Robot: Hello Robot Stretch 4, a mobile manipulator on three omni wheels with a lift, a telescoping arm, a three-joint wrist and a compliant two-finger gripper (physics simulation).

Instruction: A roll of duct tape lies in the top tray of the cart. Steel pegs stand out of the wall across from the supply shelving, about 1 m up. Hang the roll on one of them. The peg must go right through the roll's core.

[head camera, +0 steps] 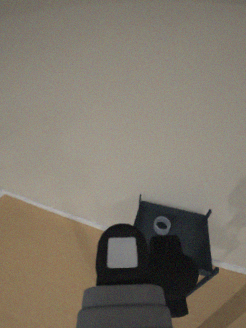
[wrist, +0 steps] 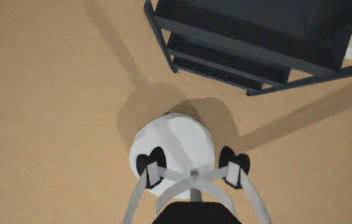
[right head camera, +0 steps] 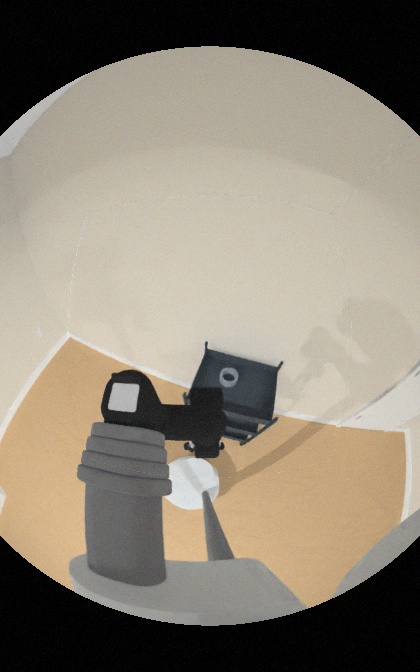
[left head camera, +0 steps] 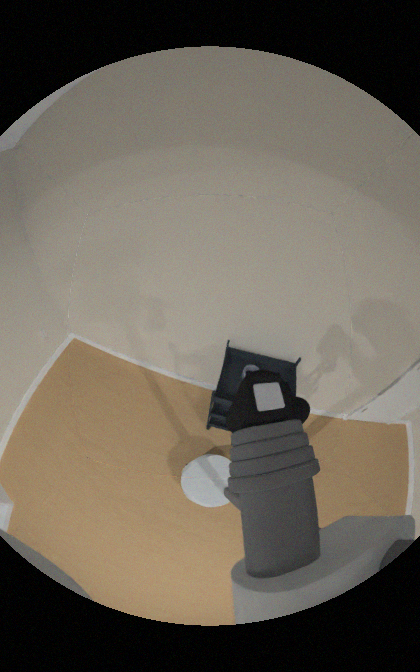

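Seen in the pictures: gripper, fingertip midpoint: [wrist: 191, 159]; robot's base at its link origin: [wrist: 174, 151].
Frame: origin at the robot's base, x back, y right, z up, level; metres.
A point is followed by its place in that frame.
The roll of duct tape [head camera: 162, 218] @[x -0.618, y 0.249, z 0.677 m] [right head camera: 229, 384] lies flat in the top tray of the dark cart [head camera: 192, 227] @[x -0.568, y 0.439, z 0.636 m] [right head camera: 257, 387] [wrist: 250, 46] @[x -0.363, y 0.229, z 0.692 m], towards the tray's left rear. In the left head view the roll [left head camera: 248, 368] is partly hidden behind the wrist. My gripper [wrist: 191, 159] @[x -0.170, y 0.087, z 0.938 m] [right head camera: 205, 446] points down, open and empty, over the robot's round white base, on the near side of the cart and apart from it. In the head view the wrist hides its fingers. The roll does not show in the wrist view. No steel pegs show in these views.
The cart stands near a plain beige wall [head camera: 115, 100] @[x -0.865, y -0.019, z 1.336 m] [right head camera: 210, 260]. The round white base [left head camera: 205, 481] [right head camera: 192, 482] [wrist: 175, 140] @[x -0.085, y 0.018, z 0.187 m] stands on the tan floor in front of the cart. A whitish panel [right head camera: 395, 400] stands at the far right. The lower trays show under the top one.
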